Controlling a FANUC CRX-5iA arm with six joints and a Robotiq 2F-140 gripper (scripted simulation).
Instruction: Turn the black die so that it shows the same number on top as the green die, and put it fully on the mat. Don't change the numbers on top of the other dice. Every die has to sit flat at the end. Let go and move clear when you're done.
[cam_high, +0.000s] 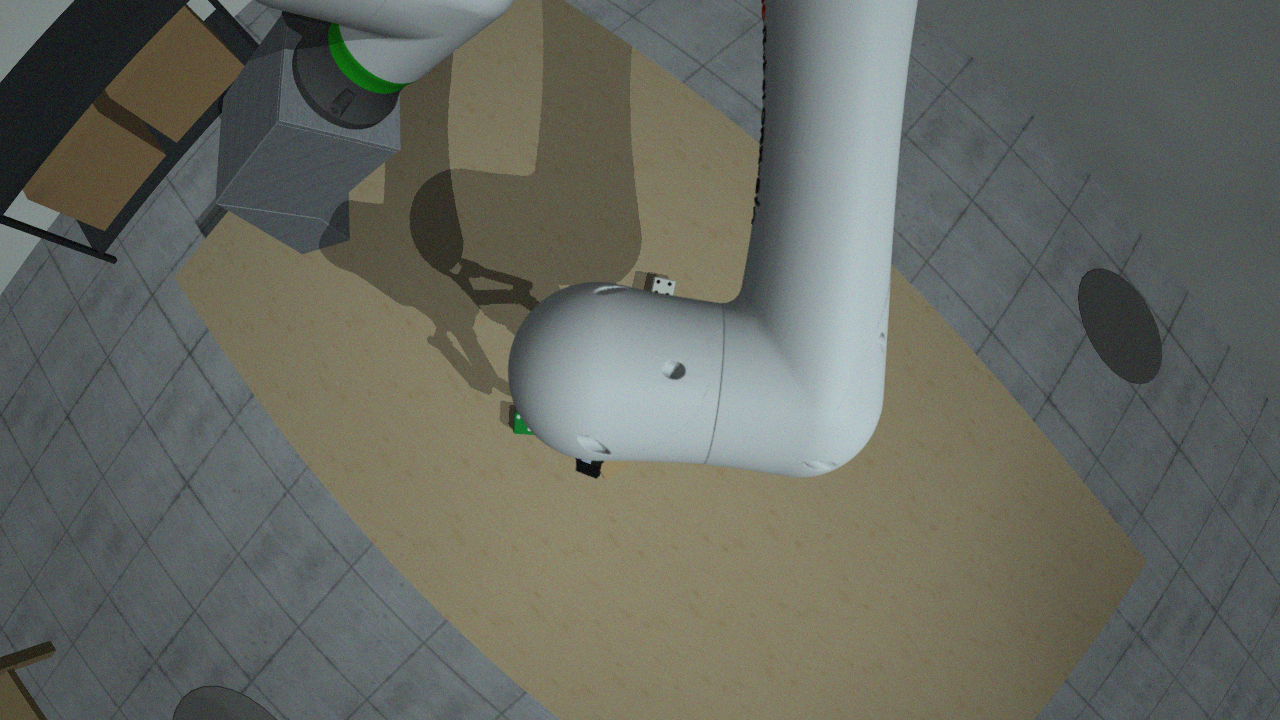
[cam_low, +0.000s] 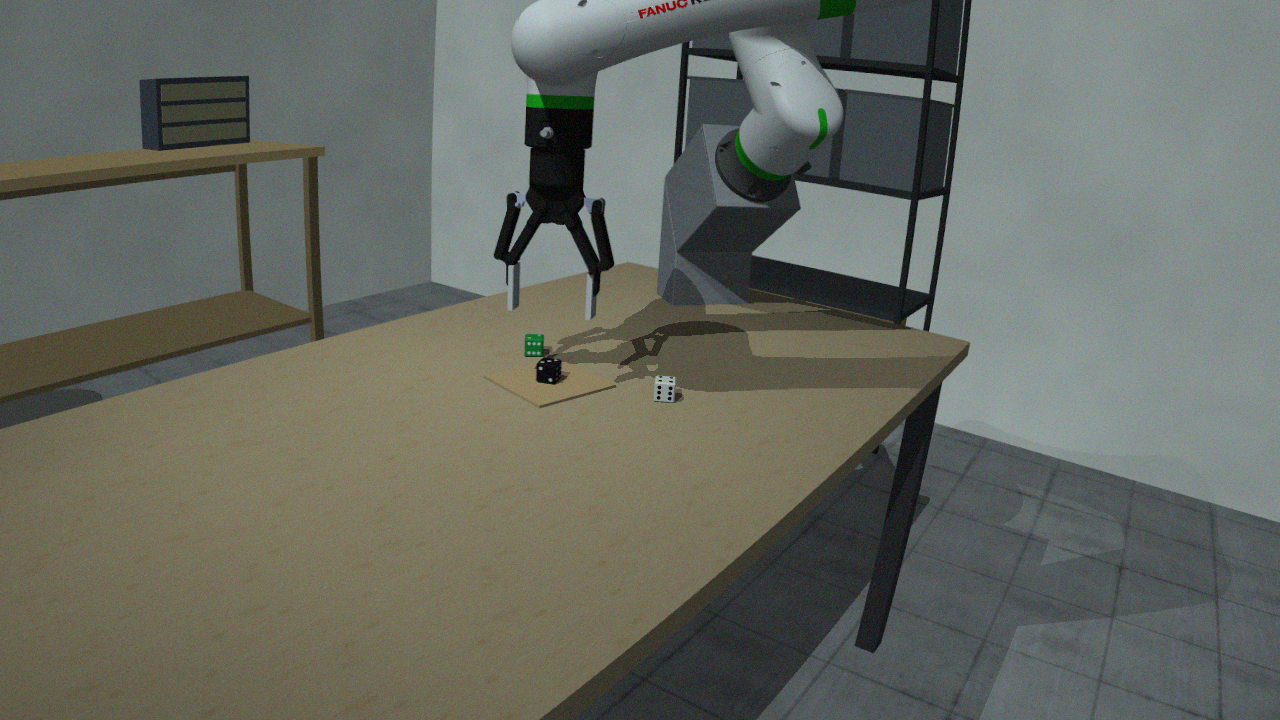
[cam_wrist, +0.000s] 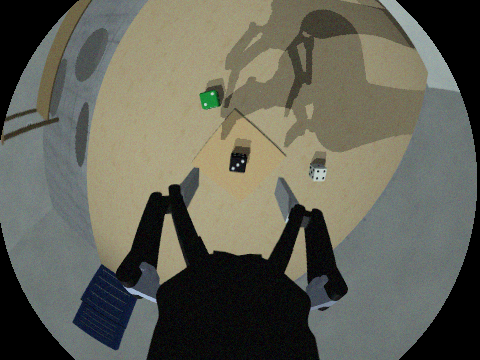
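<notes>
My hand is 110 mm above the black die. Round my hand: white die (120 mm behind, 130 mm to the left, 110 mm below); green die (40 mm behind, 120 mm to the right, 110 mm below); tan mat (130 mm below).
</notes>
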